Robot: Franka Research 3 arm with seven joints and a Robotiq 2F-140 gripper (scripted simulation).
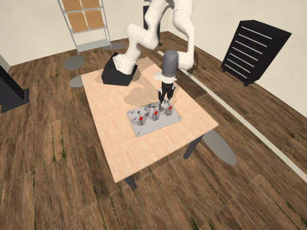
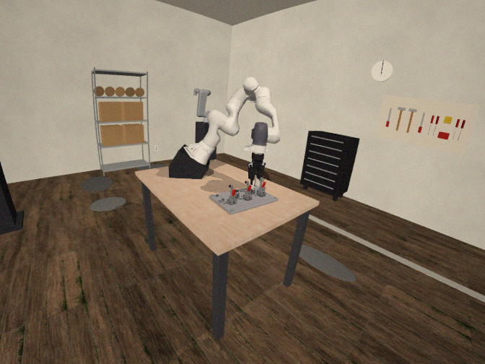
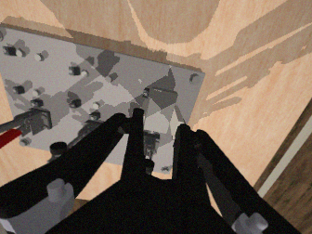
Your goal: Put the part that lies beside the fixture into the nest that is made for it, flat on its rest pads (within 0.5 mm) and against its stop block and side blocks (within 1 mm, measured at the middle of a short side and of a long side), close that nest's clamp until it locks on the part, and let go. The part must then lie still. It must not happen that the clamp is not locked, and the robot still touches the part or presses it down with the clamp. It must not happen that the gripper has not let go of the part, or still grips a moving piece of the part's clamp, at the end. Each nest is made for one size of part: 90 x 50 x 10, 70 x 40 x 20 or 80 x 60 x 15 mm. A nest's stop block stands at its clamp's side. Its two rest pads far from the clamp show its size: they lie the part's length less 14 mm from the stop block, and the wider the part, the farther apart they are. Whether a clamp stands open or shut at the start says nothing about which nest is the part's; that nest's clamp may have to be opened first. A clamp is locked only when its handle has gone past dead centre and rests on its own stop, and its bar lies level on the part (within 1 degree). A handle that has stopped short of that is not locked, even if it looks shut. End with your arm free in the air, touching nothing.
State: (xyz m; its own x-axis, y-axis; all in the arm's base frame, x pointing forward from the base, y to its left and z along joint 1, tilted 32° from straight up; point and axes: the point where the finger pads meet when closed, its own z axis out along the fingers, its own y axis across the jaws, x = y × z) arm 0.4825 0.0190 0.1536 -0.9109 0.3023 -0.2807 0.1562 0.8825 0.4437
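Now: hand 30 mm above the grey block. Also, from my hand: plate (20 mm ahead, 120 mm to the right, 60 mm below).
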